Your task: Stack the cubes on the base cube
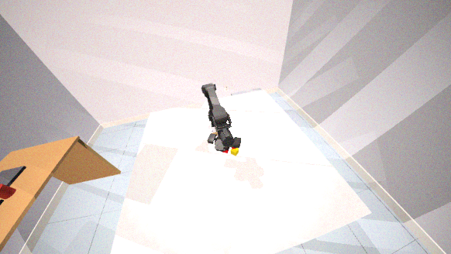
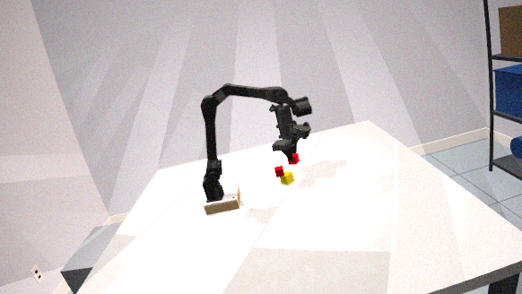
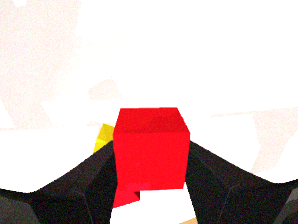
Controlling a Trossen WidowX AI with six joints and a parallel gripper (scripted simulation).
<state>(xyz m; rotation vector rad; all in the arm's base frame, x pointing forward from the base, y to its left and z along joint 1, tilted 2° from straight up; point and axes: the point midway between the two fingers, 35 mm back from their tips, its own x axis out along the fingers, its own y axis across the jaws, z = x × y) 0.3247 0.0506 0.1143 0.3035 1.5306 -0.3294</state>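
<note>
My gripper tip is now 70 mm past the red cube, 70 mm above it and 60 mm to the right of it. Round my gripper tip: yellow cube 100 mm below, 60 mm to the left, 40 mm behind.
</note>
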